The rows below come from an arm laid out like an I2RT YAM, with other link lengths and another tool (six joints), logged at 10 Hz.
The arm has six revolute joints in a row. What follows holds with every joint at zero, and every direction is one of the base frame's. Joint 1 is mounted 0.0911 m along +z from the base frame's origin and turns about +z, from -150 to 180 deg. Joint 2 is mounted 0.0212 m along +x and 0.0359 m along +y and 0.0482 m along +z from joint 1 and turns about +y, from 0 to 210 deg. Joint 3 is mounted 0.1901 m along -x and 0.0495 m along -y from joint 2 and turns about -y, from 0 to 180 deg. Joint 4 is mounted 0.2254 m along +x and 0.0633 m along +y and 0.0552 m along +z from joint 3 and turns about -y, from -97 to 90 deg. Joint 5 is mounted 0.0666 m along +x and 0.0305 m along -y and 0.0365 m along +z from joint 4 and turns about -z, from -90 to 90 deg. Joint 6 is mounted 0.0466 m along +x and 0.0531 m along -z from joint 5 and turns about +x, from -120 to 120 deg. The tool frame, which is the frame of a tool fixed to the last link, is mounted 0.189 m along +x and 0.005 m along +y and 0.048 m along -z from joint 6; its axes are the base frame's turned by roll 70.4, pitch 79.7 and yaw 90 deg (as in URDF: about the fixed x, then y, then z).
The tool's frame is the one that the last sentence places.
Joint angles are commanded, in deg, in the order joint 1, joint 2, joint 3, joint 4, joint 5, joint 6. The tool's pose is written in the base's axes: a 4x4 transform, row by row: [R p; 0 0 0 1], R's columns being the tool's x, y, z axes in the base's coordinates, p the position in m. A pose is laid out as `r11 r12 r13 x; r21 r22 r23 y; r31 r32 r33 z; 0 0 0 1`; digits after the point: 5 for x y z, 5 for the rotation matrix.
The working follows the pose.
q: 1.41 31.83 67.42 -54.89 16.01 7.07
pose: -0.24472 -0.00087 0.96959 0.27004; 0.28103 0.95701 0.07179 -0.02870; -0.92797 0.29005 -0.23395 0.25773; 0 0 0 1
Where each joint sits with the arm in this pose, in the base's axes (m; each line is computed from the numbers above, not from the rounded line before):
joint 1: 0.0000 0.0000 0.0911
joint 2: 0.0203 0.0364 0.1393
joint 3: -0.1399 -0.0170 0.2396
joint 4: 0.0096 0.0500 0.4156
joint 5: 0.0853 0.0213 0.4281
joint 6: 0.1103 0.0091 0.3631
the tool: 0.2700 -0.0287 0.2577

